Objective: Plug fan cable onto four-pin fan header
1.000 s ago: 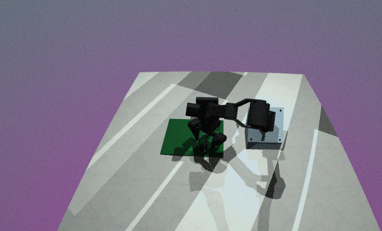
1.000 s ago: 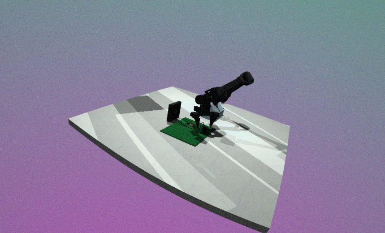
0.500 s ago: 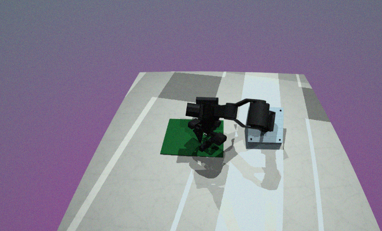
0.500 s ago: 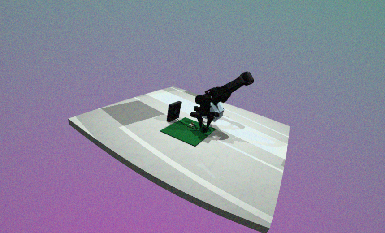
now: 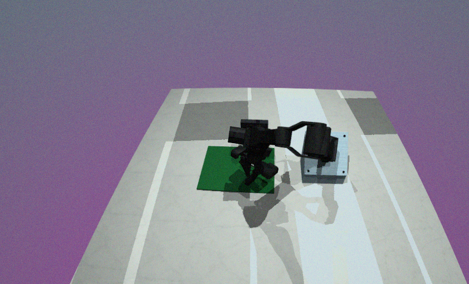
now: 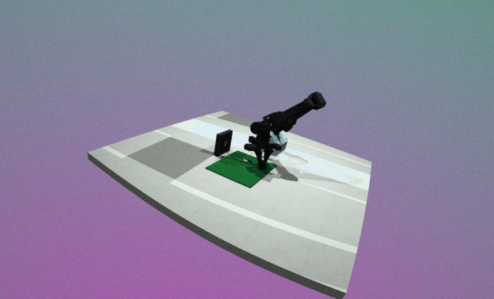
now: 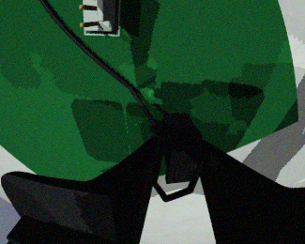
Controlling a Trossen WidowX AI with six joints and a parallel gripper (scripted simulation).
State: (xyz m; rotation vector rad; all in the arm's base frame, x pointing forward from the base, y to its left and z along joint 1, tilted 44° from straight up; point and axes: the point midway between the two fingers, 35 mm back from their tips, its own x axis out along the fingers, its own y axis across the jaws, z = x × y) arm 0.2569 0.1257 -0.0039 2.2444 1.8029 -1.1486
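Now: the pale header 9 cm to the right of my gripper tip and 2 cm below it. Round my gripper tip: green board 7 cm ahead, 7 cm to the right, 4 cm below; then black square fan 2 cm ahead, 23 cm to the right, 3 cm above; then black plug 1 cm to the left.
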